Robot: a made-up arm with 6 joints. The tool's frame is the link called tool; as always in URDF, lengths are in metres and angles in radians. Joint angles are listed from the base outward. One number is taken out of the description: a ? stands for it. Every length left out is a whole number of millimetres.
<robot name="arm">
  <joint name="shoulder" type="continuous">
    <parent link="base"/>
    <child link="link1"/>
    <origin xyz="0 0 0.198"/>
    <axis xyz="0 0 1"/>
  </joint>
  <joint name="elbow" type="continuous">
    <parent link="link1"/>
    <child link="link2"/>
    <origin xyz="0 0 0"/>
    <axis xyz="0 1 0"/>
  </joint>
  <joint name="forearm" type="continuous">
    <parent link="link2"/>
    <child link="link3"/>
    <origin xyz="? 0 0.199"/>
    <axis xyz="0 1 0"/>
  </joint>
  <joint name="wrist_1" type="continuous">
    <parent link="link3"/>
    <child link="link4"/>
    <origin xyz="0.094 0 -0.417"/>
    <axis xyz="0 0 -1"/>
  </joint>
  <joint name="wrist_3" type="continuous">
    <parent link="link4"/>
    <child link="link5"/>
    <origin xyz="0 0 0"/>
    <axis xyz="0 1 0"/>
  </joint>
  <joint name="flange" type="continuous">
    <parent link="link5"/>
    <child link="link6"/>
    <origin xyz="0.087 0 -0.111"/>
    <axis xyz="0 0 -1"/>
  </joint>
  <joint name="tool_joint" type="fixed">
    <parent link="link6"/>
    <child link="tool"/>
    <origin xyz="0 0 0" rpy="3.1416 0 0"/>
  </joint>
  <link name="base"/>
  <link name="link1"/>
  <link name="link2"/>
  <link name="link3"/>
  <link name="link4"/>
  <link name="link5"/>
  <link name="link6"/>
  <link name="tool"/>
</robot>
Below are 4 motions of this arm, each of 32 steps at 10 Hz.
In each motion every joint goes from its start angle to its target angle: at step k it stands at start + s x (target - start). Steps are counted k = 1, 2, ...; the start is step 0. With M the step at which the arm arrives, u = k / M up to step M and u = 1 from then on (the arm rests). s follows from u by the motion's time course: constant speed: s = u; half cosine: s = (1 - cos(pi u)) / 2; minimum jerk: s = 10 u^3 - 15 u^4 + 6 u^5.
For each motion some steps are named. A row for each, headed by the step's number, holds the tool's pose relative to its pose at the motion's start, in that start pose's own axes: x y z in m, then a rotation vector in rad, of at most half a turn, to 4 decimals.
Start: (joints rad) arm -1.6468 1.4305 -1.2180 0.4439 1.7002 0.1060
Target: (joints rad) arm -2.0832 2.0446 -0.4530 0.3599 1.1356 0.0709
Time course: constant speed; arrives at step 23
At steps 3, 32:
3: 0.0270 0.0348 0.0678 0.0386 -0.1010 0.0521
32: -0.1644 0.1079 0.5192 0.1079 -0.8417 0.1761

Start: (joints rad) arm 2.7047 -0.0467 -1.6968 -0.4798 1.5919 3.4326
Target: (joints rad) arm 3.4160 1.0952 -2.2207 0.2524 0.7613 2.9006
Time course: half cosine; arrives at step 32
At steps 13, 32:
13: -0.0053 0.2451 0.0284 -0.3403 -0.1083 -0.4629
32: 0.2216 0.6139 0.1000 -0.8663 -0.2373 -0.9985

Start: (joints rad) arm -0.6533 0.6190 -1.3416 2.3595 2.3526 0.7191
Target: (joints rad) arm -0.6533 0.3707 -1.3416 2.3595 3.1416 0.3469
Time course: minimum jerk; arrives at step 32
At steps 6, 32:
6: -0.0062 0.0011 0.0090 -0.0353 -0.0317 -0.0241
32: -0.1359 0.0609 0.1285 -0.6387 -0.7499 -0.4117

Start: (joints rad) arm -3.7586 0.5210 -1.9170 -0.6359 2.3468 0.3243
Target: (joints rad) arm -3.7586 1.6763 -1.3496 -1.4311 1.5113 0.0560
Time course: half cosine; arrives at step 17
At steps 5, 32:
5: 0.0882 -0.1129 0.0730 -0.2793 -0.0125 -0.1256
32: 0.0499 -0.4344 0.6196 -1.0932 -0.0490 -1.4009

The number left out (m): 0.037
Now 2 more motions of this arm.
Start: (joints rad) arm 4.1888 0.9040 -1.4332 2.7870 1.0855 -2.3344
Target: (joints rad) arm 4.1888 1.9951 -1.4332 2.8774 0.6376 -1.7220
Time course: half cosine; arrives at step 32
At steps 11, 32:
11: -0.1481 0.0691 -0.1212 -0.2843 -0.2699 0.2553
32: -0.3650 0.0490 -0.6182 -1.2973 -0.8252 0.8107

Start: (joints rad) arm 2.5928 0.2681 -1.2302 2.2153 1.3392 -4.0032
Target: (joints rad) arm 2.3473 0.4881 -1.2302 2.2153 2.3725 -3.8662
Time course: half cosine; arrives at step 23
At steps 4, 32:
4: -0.0011 -0.0001 -0.0048 -0.0469 0.0283 0.0159
32: 0.0043 0.0248 -0.1107 -0.6600 0.4013 0.1461

